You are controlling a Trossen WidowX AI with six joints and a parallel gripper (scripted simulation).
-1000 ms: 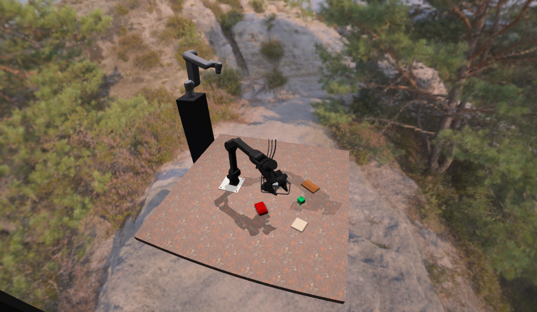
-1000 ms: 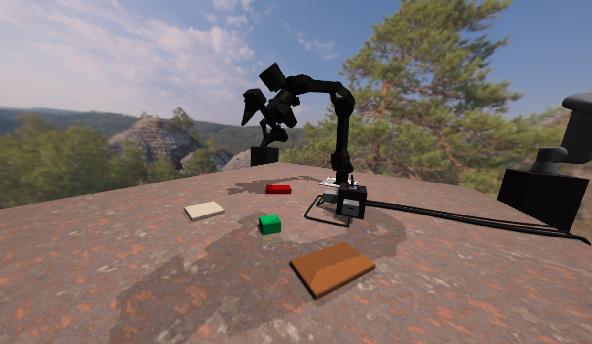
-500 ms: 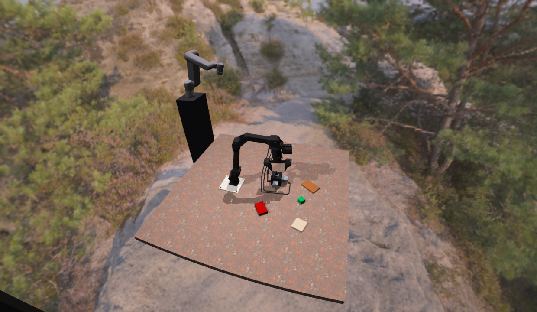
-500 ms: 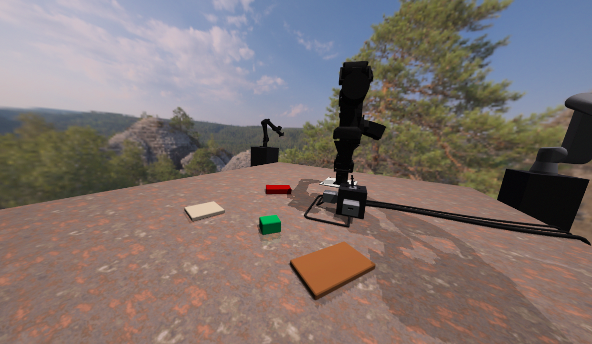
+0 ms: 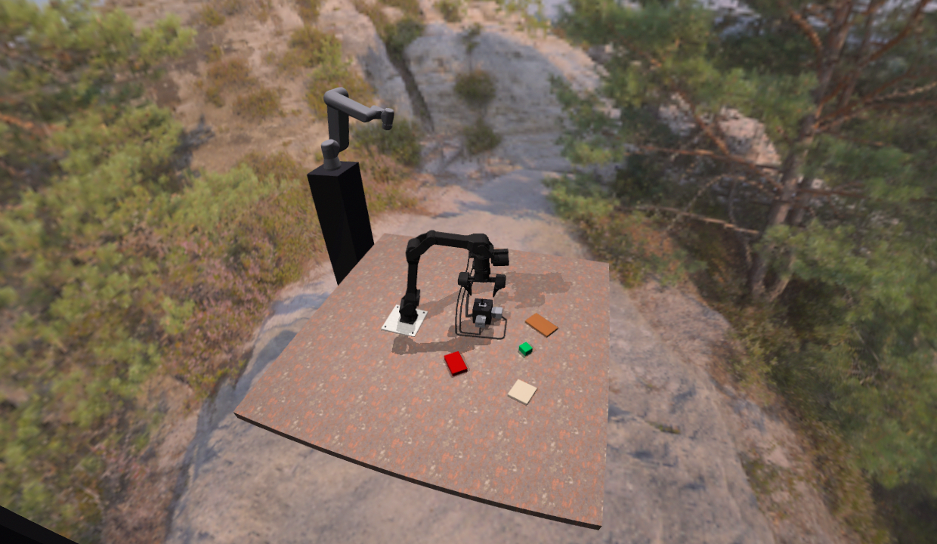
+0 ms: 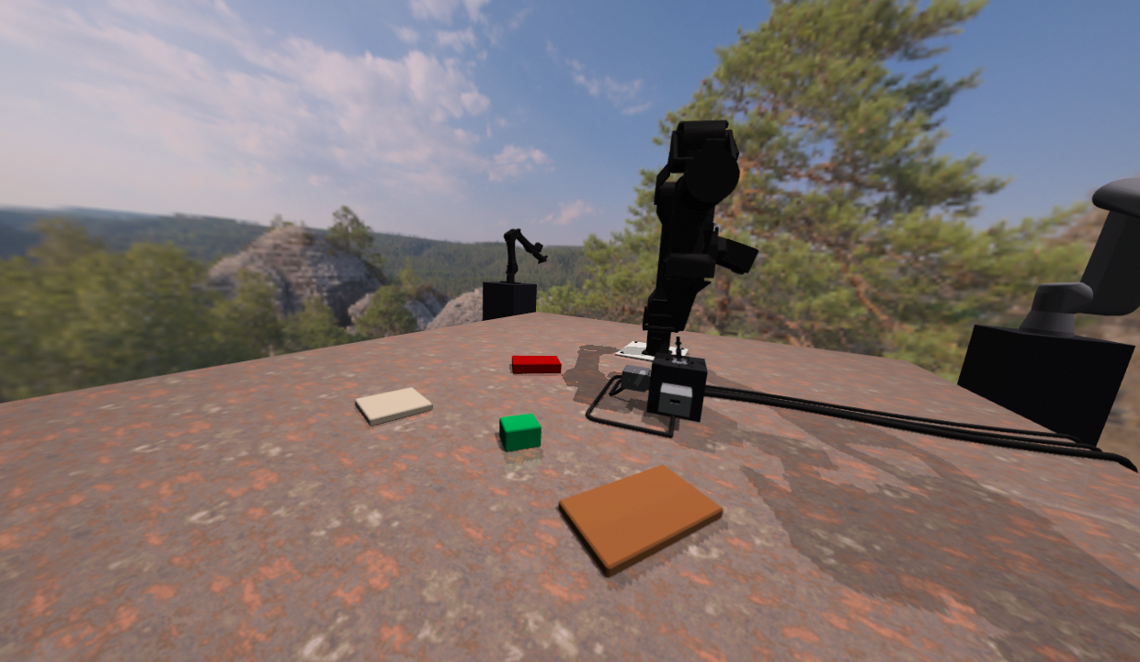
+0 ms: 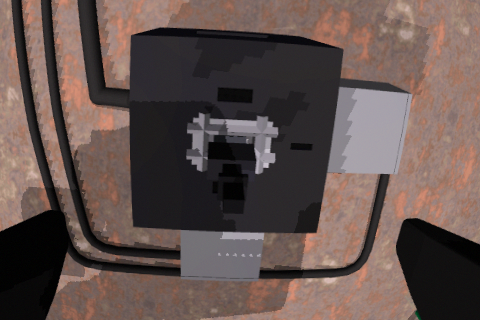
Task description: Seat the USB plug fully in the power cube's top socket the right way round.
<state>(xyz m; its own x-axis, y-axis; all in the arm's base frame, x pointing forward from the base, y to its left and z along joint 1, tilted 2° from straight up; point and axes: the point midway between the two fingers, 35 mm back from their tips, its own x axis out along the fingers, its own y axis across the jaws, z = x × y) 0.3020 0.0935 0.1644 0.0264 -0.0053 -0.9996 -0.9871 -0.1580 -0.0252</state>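
Right now the dark USB plug is 40 mm below my gripper tip. Round my gripper tip: USB socket (10 mm to the left, 60 mm below); green cube (210 mm ahead, 130 mm to the right, 120 mm below); brown plate (250 mm ahead, 20 mm to the left, 120 mm below).
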